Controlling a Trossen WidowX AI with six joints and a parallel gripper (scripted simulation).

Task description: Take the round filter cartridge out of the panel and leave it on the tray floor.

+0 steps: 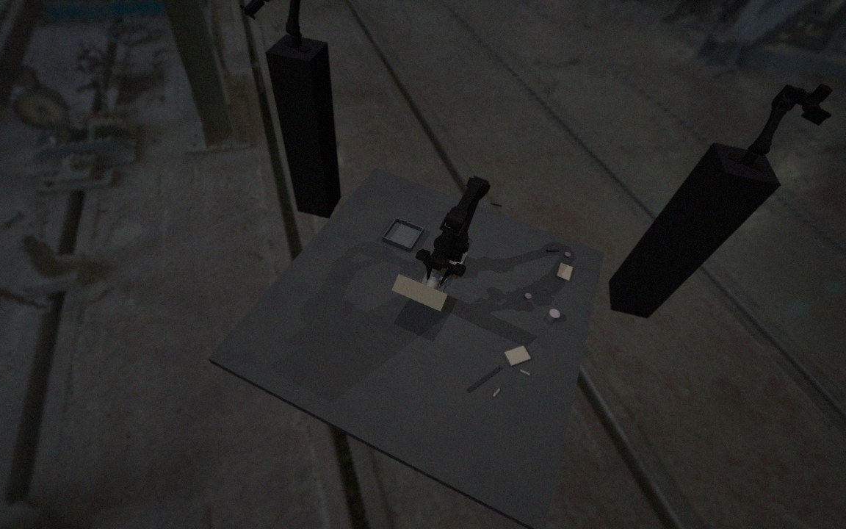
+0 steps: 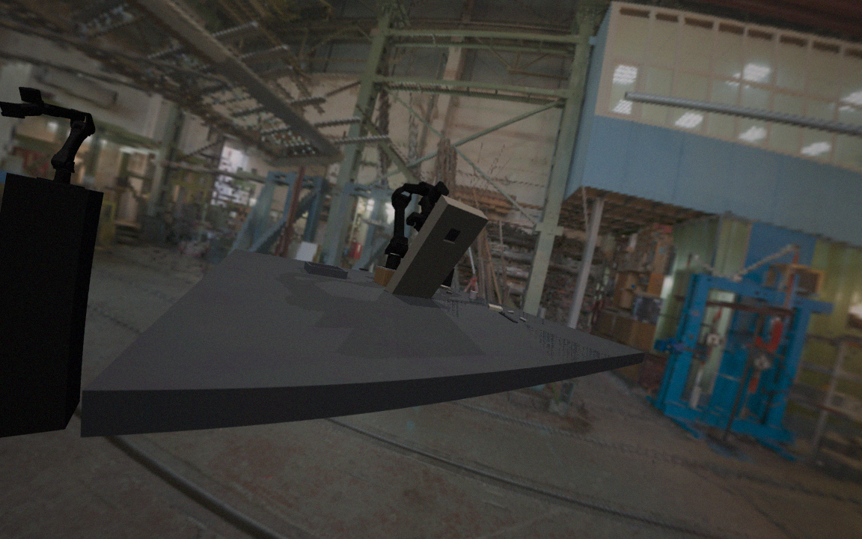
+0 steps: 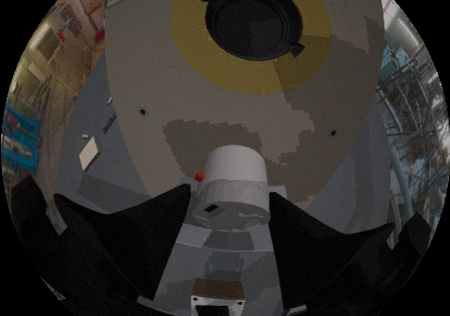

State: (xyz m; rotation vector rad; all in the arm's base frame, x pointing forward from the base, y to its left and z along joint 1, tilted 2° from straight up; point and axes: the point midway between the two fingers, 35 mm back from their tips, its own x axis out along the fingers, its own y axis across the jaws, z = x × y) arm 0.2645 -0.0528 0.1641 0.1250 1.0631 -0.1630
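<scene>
My gripper tip is 380 mm past the grey square tray, 220 mm to the left of it and 210 mm above it. Also, from my gripper tip: round filter cartridge: right at my gripper tip.
</scene>
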